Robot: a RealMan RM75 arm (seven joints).
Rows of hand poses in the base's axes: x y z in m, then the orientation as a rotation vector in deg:
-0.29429, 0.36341, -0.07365, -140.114, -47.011, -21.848
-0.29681, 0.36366, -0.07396, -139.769, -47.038, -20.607
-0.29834, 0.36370, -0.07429, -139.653, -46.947, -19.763
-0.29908, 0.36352, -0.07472, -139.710, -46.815, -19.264
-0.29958, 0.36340, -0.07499, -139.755, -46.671, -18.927
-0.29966, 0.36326, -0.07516, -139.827, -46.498, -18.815
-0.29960, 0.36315, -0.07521, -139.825, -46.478, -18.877
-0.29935, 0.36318, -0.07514, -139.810, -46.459, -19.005
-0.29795, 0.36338, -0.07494, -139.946, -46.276, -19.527
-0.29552, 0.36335, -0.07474, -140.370, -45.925, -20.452
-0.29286, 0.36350, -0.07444, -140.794, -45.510, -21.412
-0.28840, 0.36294, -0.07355, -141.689, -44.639, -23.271
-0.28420, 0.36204, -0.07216, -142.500, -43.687, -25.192
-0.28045, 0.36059, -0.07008, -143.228, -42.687, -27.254
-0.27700, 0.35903, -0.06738, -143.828, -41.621, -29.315
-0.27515, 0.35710, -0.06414, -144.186, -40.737, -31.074
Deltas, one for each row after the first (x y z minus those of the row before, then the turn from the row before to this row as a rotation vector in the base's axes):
-0.00252, 0.00025, -0.00031, 0.156, 0.915, 0.396
-0.00153, 0.00004, -0.00033, 0.031, 0.637, 0.161
-0.00074, -0.00018, -0.00043, -0.071, 0.380, 0.004
-0.00050, -0.00012, -0.00027, -0.037, 0.271, -0.034
-0.00008, -0.00014, -0.00017, -0.023, 0.117, -0.110
0.00006, -0.00011, -0.00005, 0.016, -0.038, -0.025
0.00025, 0.00003, 0.00007, 0.036, -0.083, -0.035
0.00140, 0.00020, 0.00020, 0.002, -0.336, -0.273
0.00243, -0.00003, 0.00020, -0.159, -0.614, -0.558
0.00266, 0.00015, 0.00030, -0.140, -0.622, -0.605
0.00446, -0.00056, 0.00089, -0.334, -1.195, -1.236
0.00420, -0.00090, 0.00139, -0.251, -1.209, -1.268
0.00375, -0.00145, 0.00208, -0.177, -1.289, -1.296
0.00345, -0.00156, 0.00270, -0.068, -1.262, -1.292
0.00185, -0.00193, 0.00324, 0.049, -1.073, -1.033

